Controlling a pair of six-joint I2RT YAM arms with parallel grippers.
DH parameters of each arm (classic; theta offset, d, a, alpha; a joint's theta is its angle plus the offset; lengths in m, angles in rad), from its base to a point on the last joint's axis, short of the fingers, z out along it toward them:
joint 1: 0 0.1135 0.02 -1.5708
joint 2: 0 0 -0.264 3.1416
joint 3: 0.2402 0 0.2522 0
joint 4: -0.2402 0 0.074 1.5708
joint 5: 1.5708 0 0 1.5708
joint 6: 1.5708 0.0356 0 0
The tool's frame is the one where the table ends.
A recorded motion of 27 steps. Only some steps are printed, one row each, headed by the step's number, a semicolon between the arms.
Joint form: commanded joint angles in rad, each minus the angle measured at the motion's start. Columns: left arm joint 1, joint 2, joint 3, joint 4, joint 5, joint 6; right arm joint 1, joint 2, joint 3, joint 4, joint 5, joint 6.
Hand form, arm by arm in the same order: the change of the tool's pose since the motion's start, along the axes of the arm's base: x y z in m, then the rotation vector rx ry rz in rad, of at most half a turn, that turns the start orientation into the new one. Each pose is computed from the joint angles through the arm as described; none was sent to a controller.
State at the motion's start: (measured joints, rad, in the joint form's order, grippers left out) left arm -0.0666 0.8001 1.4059 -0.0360 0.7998 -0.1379; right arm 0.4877 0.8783 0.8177 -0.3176 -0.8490 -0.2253
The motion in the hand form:
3: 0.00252 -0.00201 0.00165 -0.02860 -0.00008 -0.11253; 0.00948 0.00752 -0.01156 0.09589 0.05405 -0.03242
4: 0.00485 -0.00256 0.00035 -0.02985 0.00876 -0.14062; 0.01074 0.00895 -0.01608 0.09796 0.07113 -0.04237
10: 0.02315 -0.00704 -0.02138 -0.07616 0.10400 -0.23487; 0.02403 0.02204 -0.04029 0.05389 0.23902 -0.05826
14: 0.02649 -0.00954 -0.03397 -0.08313 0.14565 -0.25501; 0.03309 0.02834 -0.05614 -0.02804 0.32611 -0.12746
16: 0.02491 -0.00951 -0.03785 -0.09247 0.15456 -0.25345; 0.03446 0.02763 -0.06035 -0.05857 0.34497 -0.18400
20: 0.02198 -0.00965 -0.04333 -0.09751 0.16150 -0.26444; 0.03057 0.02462 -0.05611 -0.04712 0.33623 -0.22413
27: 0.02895 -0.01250 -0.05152 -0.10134 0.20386 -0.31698; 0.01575 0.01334 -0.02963 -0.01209 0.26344 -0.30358
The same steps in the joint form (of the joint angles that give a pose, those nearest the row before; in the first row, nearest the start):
3: -0.0007 0.0112 -0.0309 0.1421 0.0746 -0.1317; 0.0119 0.0226 -0.0871 0.2411 0.0083 0.1784
4: 0.0005 0.0155 -0.0428 0.1737 0.0967 -0.1625; 0.0163 0.0289 -0.1027 0.2634 0.0190 0.1982
10: -0.0242 0.0178 -0.1604 0.3052 0.1212 -0.2954; 0.0406 0.1295 -0.1182 0.2715 0.0338 0.2791
14: -0.0439 0.0006 -0.2133 0.3090 0.1180 -0.3068; 0.0523 0.1984 -0.1023 0.2039 0.1074 0.2820
16: -0.0470 -0.0138 -0.2330 0.3106 0.1086 -0.3136; 0.0531 0.2045 -0.1020 0.1770 0.1635 0.2888
20: -0.0508 -0.0345 -0.2631 0.3250 0.1106 -0.3280; 0.0553 0.1718 -0.1086 0.1760 0.2026 0.3122
27: -0.0627 -0.0247 -0.3002 0.3753 0.1391 -0.3817; 0.0581 0.0604 -0.0776 0.1129 0.2909 0.3245

